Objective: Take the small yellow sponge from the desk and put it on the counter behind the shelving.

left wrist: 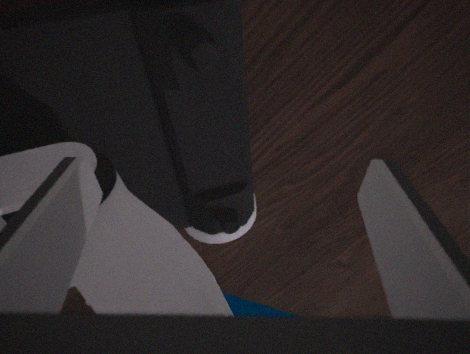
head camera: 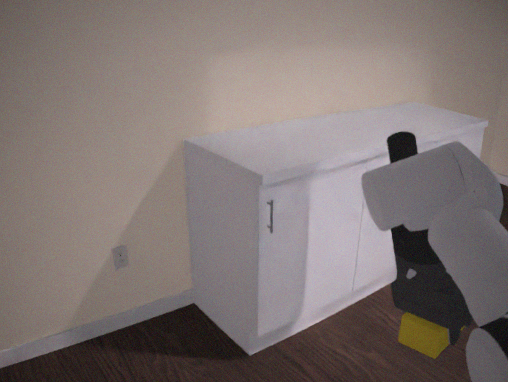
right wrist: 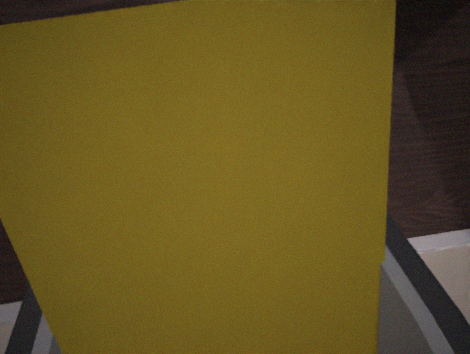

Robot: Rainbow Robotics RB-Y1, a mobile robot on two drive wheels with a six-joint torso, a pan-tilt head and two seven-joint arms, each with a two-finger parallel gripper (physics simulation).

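Frame: origin at the robot's base, x ahead, y left, z up, level; millimetres.
Seen in the pictures: left gripper, fingertip midpoint: (left wrist: pixel 228 177); right gripper, fingertip midpoint: (right wrist: pixel 207 198).
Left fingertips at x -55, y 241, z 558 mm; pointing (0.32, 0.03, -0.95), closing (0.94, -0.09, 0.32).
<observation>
Pixels of each thing's top centre, then the offset from my left fingertips to it. "*": a spot on its surface instead. Level surfaces: height alone.
- yellow sponge at its top centre: (right wrist: pixel 235 305) (head camera: pixel 439 307) dx +378, dy -501, dz +551 mm
- white counter at its surface level: dz +353 mm
- corner at a spot on its surface: (head camera: pixel 260 179) * dx +1448, dy -271, dz +336 mm
- door handle at a spot on its surface: (head camera: pixel 271 216) * dx +1455, dy -313, dz +187 mm
- wall outlet at its top centre: (head camera: pixel 118 246) dx +1721, dy +378, dz -99 mm
The yellow sponge (head camera: pixel 423 336) (right wrist: pixel 210 165) is held between the fingers of my right gripper, above the wooden floor at the lower right of the head camera view. It fills most of the right wrist view and hides much of the fingers. My right gripper (head camera: pixel 431 332) is shut on it. The white counter (head camera: pixel 300 135) stands against the wall, beyond my right arm in the head camera view; the arm covers part of its front. My left gripper (left wrist: pixel 228 177) is open, with its two fingers wide apart and no thing between them. The desk does not show in these views.
The counter's near corner (head camera: pixel 260 179) and a door handle (head camera: pixel 271 216) face the room. A wall outlet (head camera: pixel 120 256) is left of the counter. In the left wrist view, my robot's dark base (left wrist: pixel 210 125) lies below the fingers, and a blue surface (left wrist: pixel 252 306) shows at the bottom.
</observation>
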